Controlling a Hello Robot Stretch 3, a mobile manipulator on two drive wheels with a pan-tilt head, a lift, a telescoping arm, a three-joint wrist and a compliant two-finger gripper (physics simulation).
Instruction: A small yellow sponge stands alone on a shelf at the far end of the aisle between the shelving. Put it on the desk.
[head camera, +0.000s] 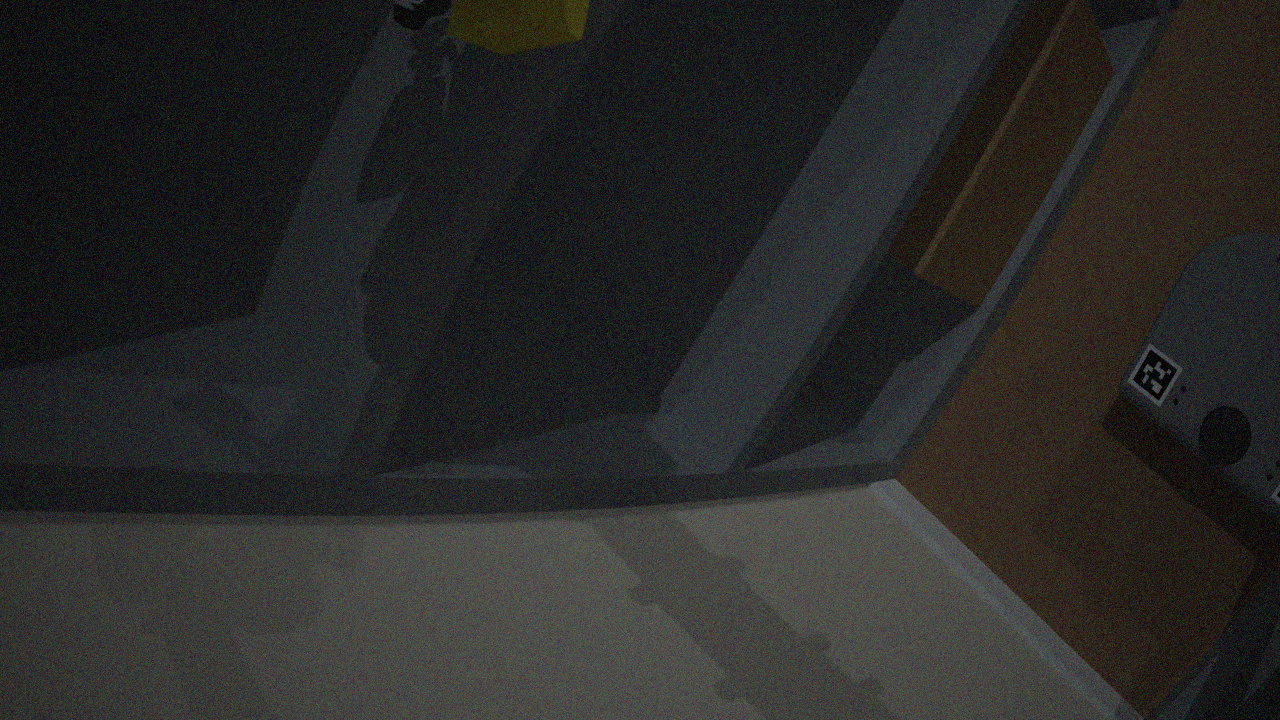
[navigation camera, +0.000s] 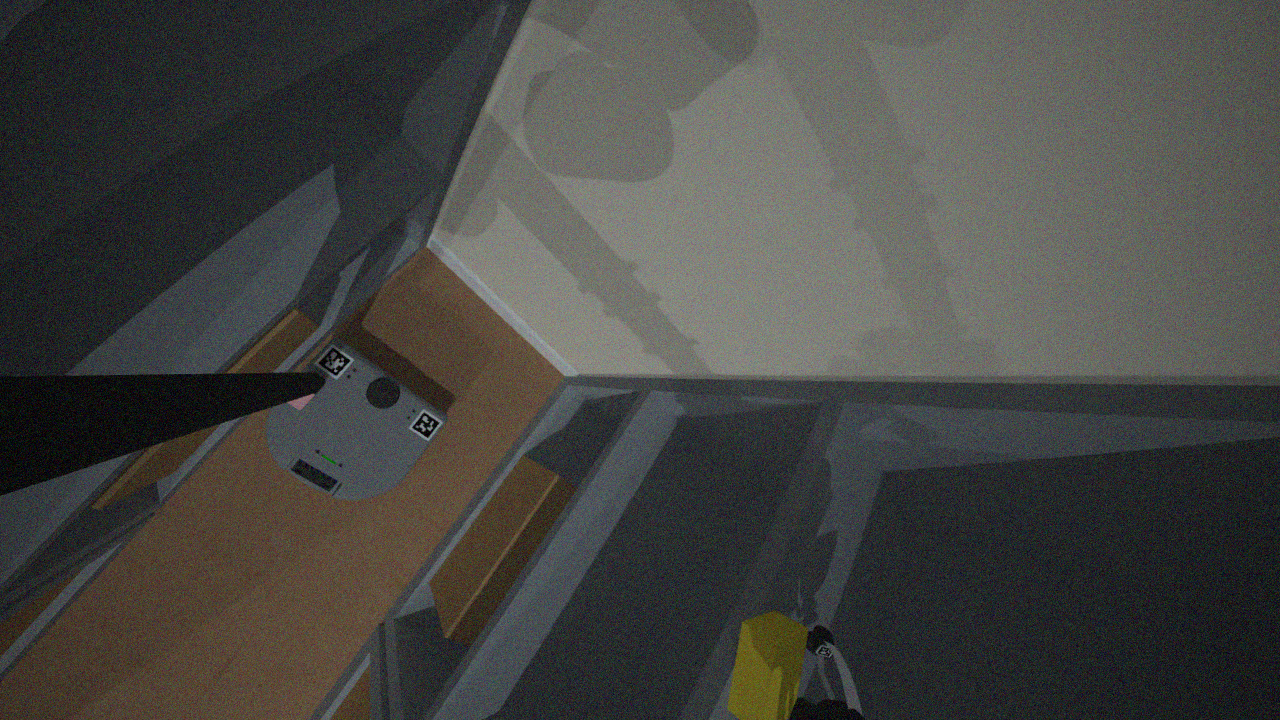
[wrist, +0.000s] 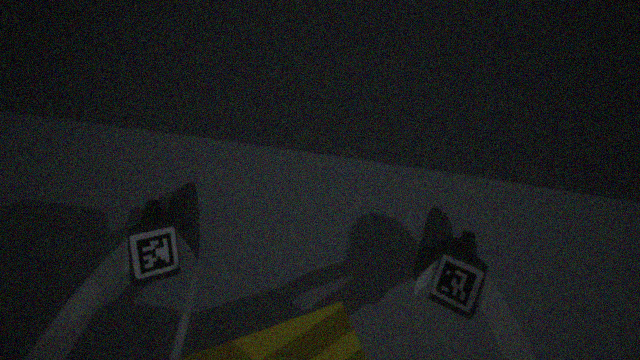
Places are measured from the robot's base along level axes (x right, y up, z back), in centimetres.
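Where they show: robot's base, origin of the base link: (head camera: 1222, 432) (navigation camera: 382, 391).
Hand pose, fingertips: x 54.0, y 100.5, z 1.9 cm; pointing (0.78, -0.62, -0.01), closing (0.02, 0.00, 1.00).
Note:
Each offset is from my fingertips to the top centre of the thing. "spot": to the spot under its first point. Level surfaces: height alone.
The yellow sponge @[dx -10.4, dy +3.1, dz -1.5 cm] (head camera: 519, 21) (navigation camera: 769, 662) (wrist: 305, 337) shows at the top edge in the head view, low right of centre in the navigation view and at the bottom edge in the wrist view. It is by a grey shelf @[dy -1.4 cm] (head camera: 299, 259) (wrist: 280, 190). My gripper (wrist: 311, 221) is open, its two marked fingertips wide apart. In the wrist view the sponge shows below the fingertips, between the two finger arms; whether it touches them I cannot tell. In the navigation view one finger is close to the right of the sponge. The desk cannot be made out.
Dark grey shelving stands on both sides of the brown floor @[dy -100.5 cm] (navigation camera: 268, 573). Brown boxes @[spot: dx -11.6, dy -77.4, dz +10.1 cm] (head camera: 1020, 170) (navigation camera: 496, 546) stand on the lower level. My grey base (head camera: 1226, 340) (navigation camera: 358, 429) is on the floor between the shelving. A pale wall (head camera: 465, 608) (navigation camera: 760, 268) closes the aisle's end.

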